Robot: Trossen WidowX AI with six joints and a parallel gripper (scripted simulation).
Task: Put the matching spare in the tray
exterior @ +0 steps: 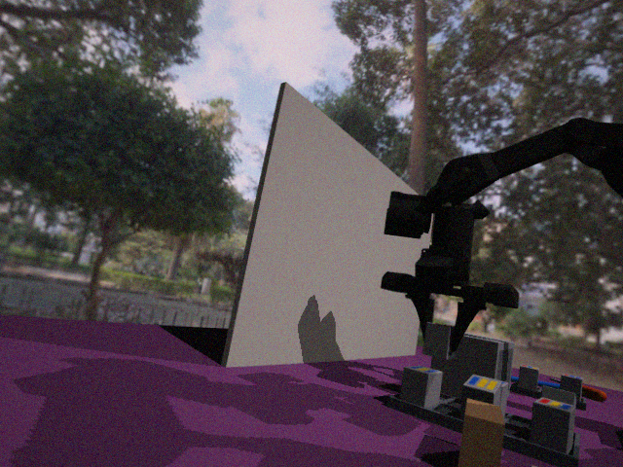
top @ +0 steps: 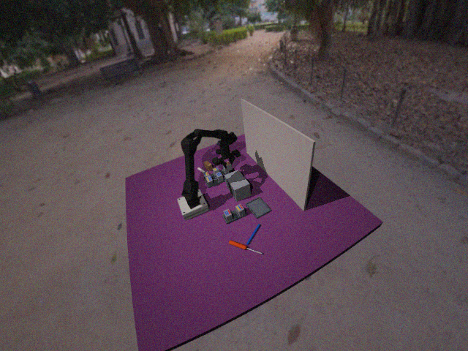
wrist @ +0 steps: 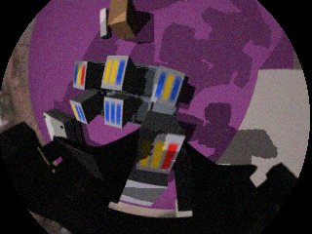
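My gripper tip is 360 mm to the left of the grey tray, 70 mm above it and 20 mm past it. Also, from my gripper tip: tan block: 180 mm to the left, 80 mm behind, 50 mm below; then grey mounted unit: 150 mm to the right, 30 mm below, 30 mm behind; then grey spare block: 20 mm above.
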